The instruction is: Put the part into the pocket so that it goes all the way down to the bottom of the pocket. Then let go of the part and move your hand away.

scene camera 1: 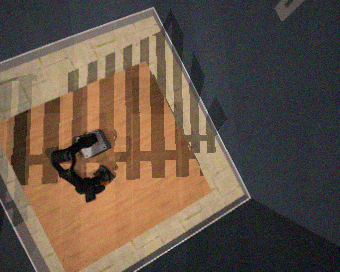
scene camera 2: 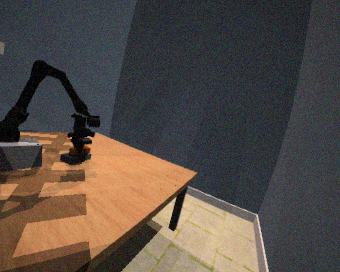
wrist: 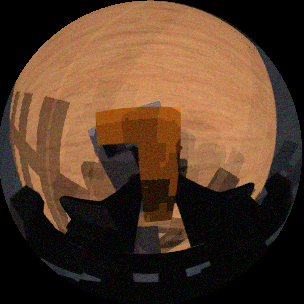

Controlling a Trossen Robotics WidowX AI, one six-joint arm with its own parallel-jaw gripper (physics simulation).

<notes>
My gripper carries an orange L-shaped block; nothing else touches it.
</notes>
